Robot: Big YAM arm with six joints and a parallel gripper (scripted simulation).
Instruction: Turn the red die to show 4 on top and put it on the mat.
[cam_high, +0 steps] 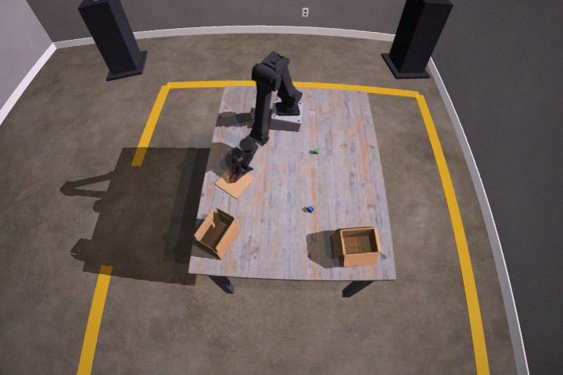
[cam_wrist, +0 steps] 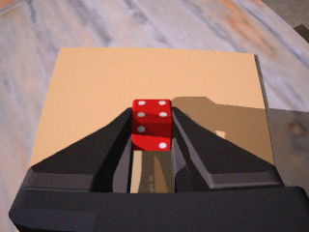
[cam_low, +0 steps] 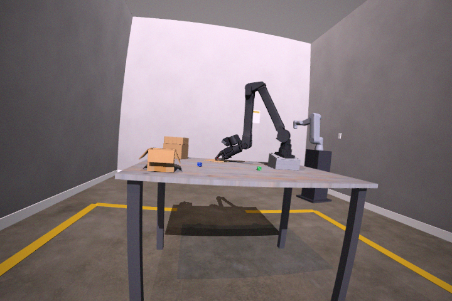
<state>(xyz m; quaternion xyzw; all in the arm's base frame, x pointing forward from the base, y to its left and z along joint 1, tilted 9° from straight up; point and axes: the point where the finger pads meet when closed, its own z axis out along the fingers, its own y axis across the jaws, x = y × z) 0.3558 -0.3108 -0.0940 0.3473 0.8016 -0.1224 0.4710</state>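
The red die is right at my hand. The rest, counted from my hand: blue die (330 mm to the left, 210 mm ahead, 10 mm below); tan mat (20 mm below); cardboard box (290 mm ahead, 80 mm to the right, 40 mm above).
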